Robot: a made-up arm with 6 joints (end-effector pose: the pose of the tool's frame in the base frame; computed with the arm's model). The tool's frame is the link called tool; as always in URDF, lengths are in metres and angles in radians.
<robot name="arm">
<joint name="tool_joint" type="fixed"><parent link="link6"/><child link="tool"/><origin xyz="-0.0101 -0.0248 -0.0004" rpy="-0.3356 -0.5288 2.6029"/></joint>
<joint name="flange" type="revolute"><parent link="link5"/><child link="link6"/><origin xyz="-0.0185 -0.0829 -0.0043" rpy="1.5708 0 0"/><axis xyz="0 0 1"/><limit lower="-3.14" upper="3.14" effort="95" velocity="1.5"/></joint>
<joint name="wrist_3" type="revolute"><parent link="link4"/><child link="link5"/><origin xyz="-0.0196 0.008 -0.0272" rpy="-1.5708 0 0"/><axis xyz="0 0 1"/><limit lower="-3.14" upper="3.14" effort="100" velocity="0.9"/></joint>
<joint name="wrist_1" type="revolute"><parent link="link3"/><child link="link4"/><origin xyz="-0.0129 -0.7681 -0.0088" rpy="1.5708 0 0"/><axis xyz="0 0 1"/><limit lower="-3.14" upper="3.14" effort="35" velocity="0.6"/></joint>
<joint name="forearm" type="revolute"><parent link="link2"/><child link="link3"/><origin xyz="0.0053 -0.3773 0.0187"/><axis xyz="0 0 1"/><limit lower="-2.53" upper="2.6" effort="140" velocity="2.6"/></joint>
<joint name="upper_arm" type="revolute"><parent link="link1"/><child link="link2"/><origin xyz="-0.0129 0.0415 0.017" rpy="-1.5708 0 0"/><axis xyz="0 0 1"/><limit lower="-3.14" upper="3.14" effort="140" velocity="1.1"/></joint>
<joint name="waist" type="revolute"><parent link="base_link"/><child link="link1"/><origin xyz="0.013 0.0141 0.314"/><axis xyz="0 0 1"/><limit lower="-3.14" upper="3.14" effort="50" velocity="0.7"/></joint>
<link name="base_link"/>
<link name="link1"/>
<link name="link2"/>
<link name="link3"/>
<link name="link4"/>
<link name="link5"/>
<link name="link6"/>
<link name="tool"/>
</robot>
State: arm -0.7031 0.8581 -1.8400 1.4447 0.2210 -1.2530
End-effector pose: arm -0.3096 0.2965 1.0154 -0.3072 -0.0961 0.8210 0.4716
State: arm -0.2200 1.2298 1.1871 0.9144 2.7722 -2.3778
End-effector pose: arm 0.8163 -0.0652 -0.0438 -0.2402 -0.5788 -0.5144 0.5854
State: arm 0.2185 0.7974 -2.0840 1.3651 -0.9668 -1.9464
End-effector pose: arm -0.4460 -0.1398 0.7483 0.0337 0.7646 -0.6273 0.1439
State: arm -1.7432 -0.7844 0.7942 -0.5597 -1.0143 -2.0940
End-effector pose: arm 0.2026 0.3461 1.3575 -0.7140 -0.1248 -0.5645 0.3948
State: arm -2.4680 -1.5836 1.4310 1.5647 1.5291 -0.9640
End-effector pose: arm 0.4898 0.2509 1.1097 0.5433 0.0601 0.0450 0.8362
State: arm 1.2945 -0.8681 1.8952 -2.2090 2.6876 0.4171
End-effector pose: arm 0.0446 0.2687 0.9713 0.6958 -0.3609 -0.0387 0.6197
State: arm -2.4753 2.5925 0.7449 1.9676 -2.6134 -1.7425
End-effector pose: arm -0.0310 -0.0471 -0.6339 0.0249 -0.0718 0.9582 0.2758
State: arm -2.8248 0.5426 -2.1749 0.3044 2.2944 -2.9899
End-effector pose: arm 0.5265 0.0826 0.6348 -0.0050 -0.4152 0.9094 0.0238
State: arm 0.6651 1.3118 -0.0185 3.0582 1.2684 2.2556
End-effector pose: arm 0.8211 0.7051 0.7024 0.1482 -0.2191 0.8744 0.4067
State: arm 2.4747 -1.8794 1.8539 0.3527 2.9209 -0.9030
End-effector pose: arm 0.2602 -0.2598 0.8920 -0.5048 0.7786 0.3672 0.0638
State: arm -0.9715 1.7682 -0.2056 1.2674 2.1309 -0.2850
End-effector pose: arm 0.7165 -0.8170 0.2336 -0.9069 -0.2233 -0.1307 0.3327
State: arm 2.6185 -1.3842 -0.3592 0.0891 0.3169 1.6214
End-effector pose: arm 1.0182 -0.6203 0.2659 0.3975 0.2050 0.1289 0.8851
